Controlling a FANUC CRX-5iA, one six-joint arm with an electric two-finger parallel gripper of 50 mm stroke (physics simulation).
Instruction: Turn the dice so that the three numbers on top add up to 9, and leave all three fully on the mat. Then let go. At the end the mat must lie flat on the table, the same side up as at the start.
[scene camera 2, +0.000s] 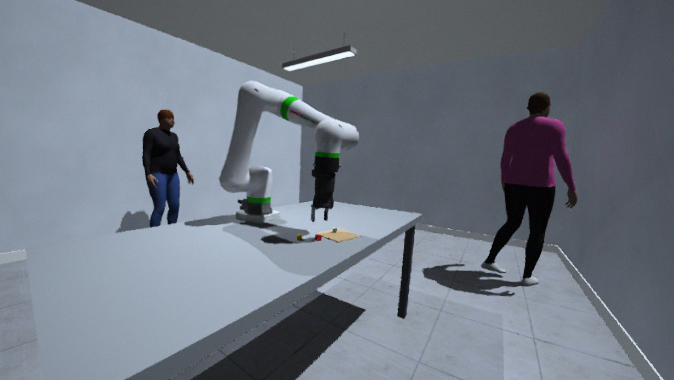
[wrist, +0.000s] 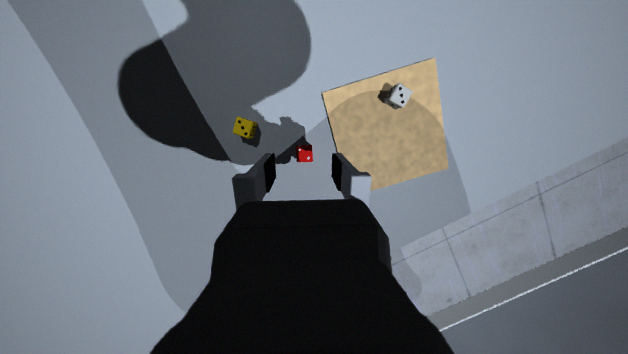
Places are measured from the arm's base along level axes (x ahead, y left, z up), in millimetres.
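Where they show: gripper, fingertip midpoint: (scene camera 2: 319, 220) (wrist: 303, 165); arm's base at its link origin: (scene camera 2: 258, 212).
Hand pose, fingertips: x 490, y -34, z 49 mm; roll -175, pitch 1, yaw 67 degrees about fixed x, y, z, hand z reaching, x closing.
Observation:
Things, the pixels of their centre, and the offset from my fingertips. Level surfaces: height alone.
- tan square mat at the middle of its body: (wrist: 388, 132) (scene camera 2: 338, 235) dx +17, dy +111, dz -80 mm
- white die at the middle of its body: (wrist: 397, 97) (scene camera 2: 334, 230) dx -20, dy +129, dz -68 mm
- red die at the middle of its body: (wrist: 304, 153) (scene camera 2: 318, 237) dx -3, dy +1, dz -72 mm
- yellow die at the middle of its body: (wrist: 245, 128) (scene camera 2: 299, 237) dx -59, dy -52, dz -72 mm
- table at its surface level: dz -82 mm
A tan square mat (scene camera 2: 344, 236) (wrist: 395, 150) lies flat on the table. A white die (scene camera 2: 335, 230) (wrist: 400, 95) is on the mat near its far edge in the wrist view, with three pips on top. A red die (scene camera 2: 318, 237) (wrist: 305, 154) is on the table beside the mat, apart from it, and its top shows two pips. A yellow die (scene camera 2: 299, 237) (wrist: 244, 128) is on the table farther from the mat, with three pips on top. My gripper (scene camera 2: 320, 219) (wrist: 303, 165) is open and empty, pointing down above the table near the red die.
The table (scene camera 2: 150, 280) has its long edge beyond the mat, with floor (wrist: 500, 230) past it. Arm shadows fall around the yellow and red dice. A person in black (scene camera 2: 165, 150) stands behind the table at the left; one in pink (scene camera 2: 534, 150) is on the right.

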